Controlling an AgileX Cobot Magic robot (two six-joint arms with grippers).
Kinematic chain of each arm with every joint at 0, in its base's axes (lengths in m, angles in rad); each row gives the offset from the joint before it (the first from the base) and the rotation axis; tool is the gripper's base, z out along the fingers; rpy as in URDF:
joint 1: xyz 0 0 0.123 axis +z
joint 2: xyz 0 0 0 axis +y
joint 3: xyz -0.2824 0 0.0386 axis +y
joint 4: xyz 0.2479 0 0.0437 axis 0.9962 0 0.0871
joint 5: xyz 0 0 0 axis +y
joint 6: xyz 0.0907 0 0.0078 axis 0.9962 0 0.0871
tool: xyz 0 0 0 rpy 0 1.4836 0
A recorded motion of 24 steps. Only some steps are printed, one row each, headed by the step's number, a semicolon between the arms.
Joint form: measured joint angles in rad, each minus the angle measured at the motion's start. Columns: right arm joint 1, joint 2, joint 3, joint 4, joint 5, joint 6; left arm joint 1, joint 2, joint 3, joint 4, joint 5, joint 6.
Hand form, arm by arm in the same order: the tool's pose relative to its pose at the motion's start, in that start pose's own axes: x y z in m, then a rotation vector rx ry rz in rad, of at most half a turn. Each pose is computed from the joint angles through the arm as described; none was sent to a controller.
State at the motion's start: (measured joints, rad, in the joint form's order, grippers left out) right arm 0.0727 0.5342 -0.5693 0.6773 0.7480 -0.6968; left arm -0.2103 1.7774 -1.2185 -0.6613 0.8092 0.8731
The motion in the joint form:
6: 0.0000 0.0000 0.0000 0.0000 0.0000 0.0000; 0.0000 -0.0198 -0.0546 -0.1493 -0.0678 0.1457
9: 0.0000 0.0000 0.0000 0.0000 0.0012 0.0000; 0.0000 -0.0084 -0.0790 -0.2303 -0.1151 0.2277
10: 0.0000 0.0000 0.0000 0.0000 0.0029 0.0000; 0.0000 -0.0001 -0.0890 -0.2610 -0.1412 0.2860
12: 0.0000 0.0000 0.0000 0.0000 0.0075 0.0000; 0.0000 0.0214 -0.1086 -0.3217 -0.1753 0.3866
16: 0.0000 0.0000 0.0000 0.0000 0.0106 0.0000; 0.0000 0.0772 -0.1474 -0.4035 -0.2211 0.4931
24: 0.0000 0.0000 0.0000 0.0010 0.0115 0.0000; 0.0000 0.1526 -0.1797 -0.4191 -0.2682 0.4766
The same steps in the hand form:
6: 0.0000 0.0000 0.0000 0.0000 0.0000 0.0000; -0.0278 -0.0030 -0.0172 -0.0176 -0.1856 0.0736
9: 0.0001 0.0001 0.0000 -0.0008 0.0009 0.0000; -0.0393 -0.0004 -0.0191 -0.0362 -0.2663 0.1000
10: 0.0002 0.0002 0.0000 -0.0019 0.0022 0.0000; -0.0437 0.0020 -0.0188 -0.0552 -0.2965 0.1335
12: 0.0005 0.0004 0.0000 -0.0048 0.0058 0.0000; -0.0509 0.0064 -0.0161 -0.0781 -0.3413 0.1832
16: 0.0007 0.0006 0.0000 -0.0068 0.0081 0.0000; -0.0602 0.0171 -0.0047 -0.1060 -0.3858 0.2114
24: 0.0008 0.0007 0.0000 -0.0079 0.0084 0.0007; -0.0613 0.0326 0.0173 -0.1284 -0.3740 0.1552

